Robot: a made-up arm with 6 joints. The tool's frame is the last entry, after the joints.
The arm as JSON. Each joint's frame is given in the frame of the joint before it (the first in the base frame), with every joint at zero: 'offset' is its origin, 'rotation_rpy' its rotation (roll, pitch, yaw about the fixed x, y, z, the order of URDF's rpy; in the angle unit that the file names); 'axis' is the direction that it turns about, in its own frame. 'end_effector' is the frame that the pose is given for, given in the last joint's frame.
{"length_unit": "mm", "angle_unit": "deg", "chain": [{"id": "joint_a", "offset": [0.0, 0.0, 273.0], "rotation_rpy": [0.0, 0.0, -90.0], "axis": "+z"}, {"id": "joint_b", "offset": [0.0, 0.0, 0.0], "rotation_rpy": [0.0, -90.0, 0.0], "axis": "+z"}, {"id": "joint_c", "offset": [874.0, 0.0, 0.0], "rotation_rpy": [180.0, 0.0, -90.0], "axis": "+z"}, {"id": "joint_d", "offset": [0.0, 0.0, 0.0], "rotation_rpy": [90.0, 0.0, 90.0], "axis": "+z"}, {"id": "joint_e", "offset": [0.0, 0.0, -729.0], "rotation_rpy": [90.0, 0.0, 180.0], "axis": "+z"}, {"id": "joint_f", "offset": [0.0, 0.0, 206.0], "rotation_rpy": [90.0, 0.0, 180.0], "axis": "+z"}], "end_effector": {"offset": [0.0, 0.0, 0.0], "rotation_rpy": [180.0, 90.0, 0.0]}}
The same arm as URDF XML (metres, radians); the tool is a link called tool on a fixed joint. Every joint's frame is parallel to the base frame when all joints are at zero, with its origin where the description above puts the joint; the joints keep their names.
<robot name="arm">
<link name="base"/>
<link name="link1"/>
<link name="link2"/>
<link name="link3"/>
<link name="link4"/>
<link name="link5"/>
<link name="link6"/>
<link name="tool"/>
<joint name="joint_a" type="continuous"><parent link="base"/><child link="link1"/><origin xyz="0.0000 0.0000 0.2730" rpy="0.0000 0.0000 0.0000"/><axis xyz="0 0 1"/></joint>
<joint name="joint_b" type="continuous"><parent link="link1"/><child link="link2"/><origin xyz="0.0000 0.0000 0.0000" rpy="0.0000 0.0000 0.0000"/><axis xyz="0 1 0"/></joint>
<joint name="joint_c" type="continuous"><parent link="link2"/><child link="link3"/><origin xyz="0.0000 0.0000 0.8740" rpy="0.0000 0.0000 0.0000"/><axis xyz="0 -1 0"/></joint>
<joint name="joint_d" type="continuous"><parent link="link3"/><child link="link4"/><origin xyz="0.0000 0.0000 0.0000" rpy="0.0000 0.0000 0.0000"/><axis xyz="-1 0 0"/></joint>
<joint name="joint_e" type="continuous"><parent link="link4"/><child link="link5"/><origin xyz="0.7290 0.0000 0.0000" rpy="0.0000 0.0000 0.0000"/><axis xyz="0 -1 0"/></joint>
<joint name="joint_f" type="continuous"><parent link="link5"/><child link="link6"/><origin xyz="0.0000 -0.2060 0.0000" rpy="0.0000 0.0000 0.0000"/><axis xyz="-1 0 0"/></joint>
<joint name="tool_joint" type="fixed"><parent link="link6"/><child link="tool"/><origin xyz="0.0000 0.0000 0.0000" rpy="0.0000 0.0000 0.0000"/></joint>
</robot>

